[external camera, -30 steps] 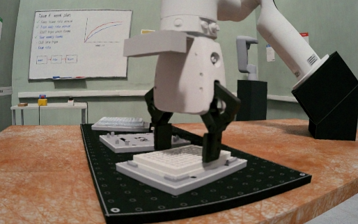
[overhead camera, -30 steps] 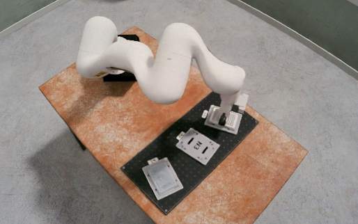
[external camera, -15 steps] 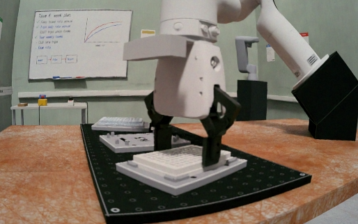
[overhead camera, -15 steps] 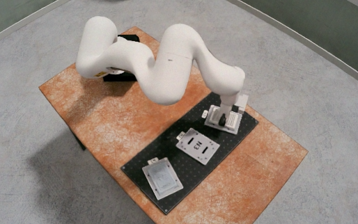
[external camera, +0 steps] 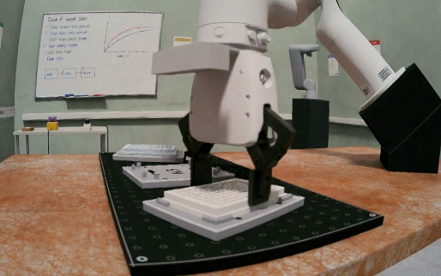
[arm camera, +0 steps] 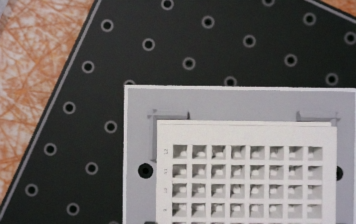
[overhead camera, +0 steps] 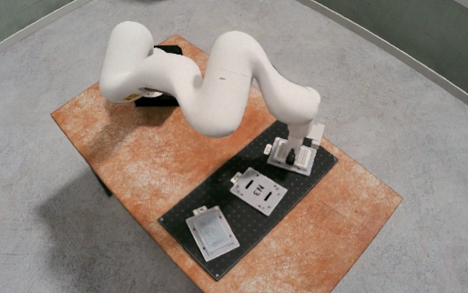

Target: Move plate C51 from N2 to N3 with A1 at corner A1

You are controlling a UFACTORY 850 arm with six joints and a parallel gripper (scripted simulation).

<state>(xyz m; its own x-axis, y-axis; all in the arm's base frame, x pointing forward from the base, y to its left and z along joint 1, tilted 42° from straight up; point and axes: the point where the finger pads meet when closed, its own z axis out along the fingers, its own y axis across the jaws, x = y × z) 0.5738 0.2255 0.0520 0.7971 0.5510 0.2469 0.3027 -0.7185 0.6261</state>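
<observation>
My gripper is now 10 mm above the plate. The rest, counted from my hand: plate C15 (10 mm behind, 420 mm to the right, 10 mm below); nest N2 (20 mm below).
</observation>
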